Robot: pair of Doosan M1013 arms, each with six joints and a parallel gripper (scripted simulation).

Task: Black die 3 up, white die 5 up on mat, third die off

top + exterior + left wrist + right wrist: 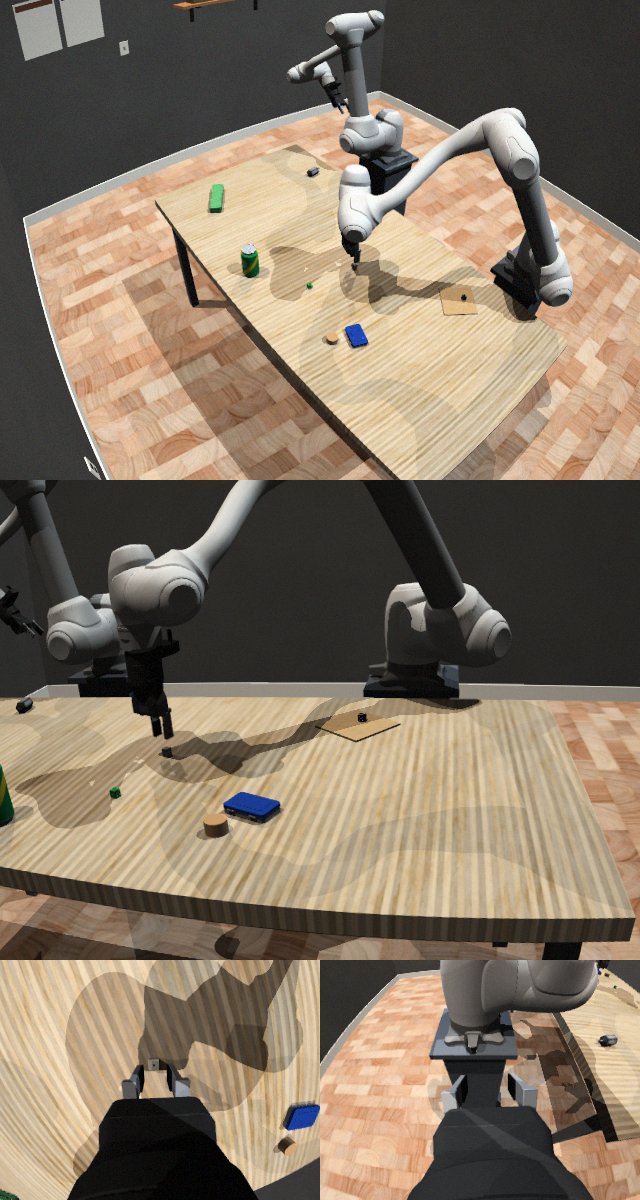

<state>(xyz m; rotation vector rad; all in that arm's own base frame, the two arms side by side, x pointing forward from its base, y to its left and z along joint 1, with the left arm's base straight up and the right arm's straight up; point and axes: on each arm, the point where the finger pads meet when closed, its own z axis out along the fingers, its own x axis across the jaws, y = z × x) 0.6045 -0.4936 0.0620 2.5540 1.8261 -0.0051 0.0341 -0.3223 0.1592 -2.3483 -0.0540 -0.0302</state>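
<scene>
My left gripper is now 5 cm above the white die. The rest, counted from my left hand: blue case: 18 cm ahead, 30 cm to the left, 5 cm below; tan mat: 25 cm behind, 36 cm to the left, 6 cm below; green die: 20 cm ahead, 1 cm to the left, 5 cm below.
</scene>
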